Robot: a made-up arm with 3 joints. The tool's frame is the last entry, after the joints. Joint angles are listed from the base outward. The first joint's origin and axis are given. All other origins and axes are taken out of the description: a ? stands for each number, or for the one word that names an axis. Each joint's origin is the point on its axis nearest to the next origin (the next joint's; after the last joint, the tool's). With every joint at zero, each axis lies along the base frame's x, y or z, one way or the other. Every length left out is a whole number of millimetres.
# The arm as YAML. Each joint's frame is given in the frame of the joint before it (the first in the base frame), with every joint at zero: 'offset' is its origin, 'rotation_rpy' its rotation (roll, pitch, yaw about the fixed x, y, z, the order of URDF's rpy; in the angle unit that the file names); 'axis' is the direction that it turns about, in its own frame. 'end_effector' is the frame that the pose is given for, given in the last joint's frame.
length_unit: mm
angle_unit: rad
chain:
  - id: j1
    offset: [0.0, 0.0, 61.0]
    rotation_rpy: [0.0, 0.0, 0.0]
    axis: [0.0, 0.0, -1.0]
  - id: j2
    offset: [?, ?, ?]
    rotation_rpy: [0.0, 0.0, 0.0]
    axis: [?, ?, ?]
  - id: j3
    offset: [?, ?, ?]
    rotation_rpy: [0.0, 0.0, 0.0]
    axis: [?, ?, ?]
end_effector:
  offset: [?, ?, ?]
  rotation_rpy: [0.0, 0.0, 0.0]
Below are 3 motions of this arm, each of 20 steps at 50 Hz.
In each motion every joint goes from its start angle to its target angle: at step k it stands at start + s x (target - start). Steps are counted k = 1, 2, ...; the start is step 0. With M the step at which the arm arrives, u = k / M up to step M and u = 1 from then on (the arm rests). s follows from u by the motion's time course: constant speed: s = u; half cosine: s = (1 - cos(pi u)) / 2; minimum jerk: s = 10 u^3 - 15 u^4 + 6 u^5.
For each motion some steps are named. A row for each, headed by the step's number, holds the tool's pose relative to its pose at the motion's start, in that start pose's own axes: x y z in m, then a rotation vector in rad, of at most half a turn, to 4 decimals.
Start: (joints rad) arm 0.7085 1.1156 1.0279
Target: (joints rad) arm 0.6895 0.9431 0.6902
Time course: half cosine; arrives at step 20
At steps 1, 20:
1: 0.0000 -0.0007 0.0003 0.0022 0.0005 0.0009
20: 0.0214 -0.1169 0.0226 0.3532 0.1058 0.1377

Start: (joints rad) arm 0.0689 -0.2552 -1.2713
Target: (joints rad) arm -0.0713 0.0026 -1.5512
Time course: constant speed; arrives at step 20
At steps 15, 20:
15: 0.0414 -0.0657 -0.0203 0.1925 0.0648 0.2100
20: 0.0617 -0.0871 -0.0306 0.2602 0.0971 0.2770

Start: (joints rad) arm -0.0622 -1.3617 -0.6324
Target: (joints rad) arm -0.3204 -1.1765 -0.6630
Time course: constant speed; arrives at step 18
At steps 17, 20:
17: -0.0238 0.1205 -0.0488 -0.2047 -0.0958 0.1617
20: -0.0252 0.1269 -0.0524 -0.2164 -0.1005 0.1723

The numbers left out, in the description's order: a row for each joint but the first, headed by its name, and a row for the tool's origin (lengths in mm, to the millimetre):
j2: xyz 358.0 -196.0 0.0, axis 0.0 -1.0 0.0
j3: xyz -120.0 0.0 -60.0, axis -1.0 0.0 0.0
tool: xyz 0.0 78.0 294.0

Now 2 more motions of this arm.
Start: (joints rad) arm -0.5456 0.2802 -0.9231
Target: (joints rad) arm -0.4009 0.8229 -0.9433
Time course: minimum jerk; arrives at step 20
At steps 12, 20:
12: -0.0933 -0.0478 -0.0152 -0.0310 -0.2924 0.2436
20: -0.1288 -0.0732 -0.0278 -0.0571 -0.4227 0.3610

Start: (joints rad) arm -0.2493 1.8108 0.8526
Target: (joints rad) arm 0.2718 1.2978 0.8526
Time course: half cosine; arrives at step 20
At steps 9, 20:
9: 0.0165 -0.0532 -0.0388 -0.2183 0.1200 0.1813
20: 0.0510 -0.1236 -0.0732 -0.5267 0.3364 0.3717

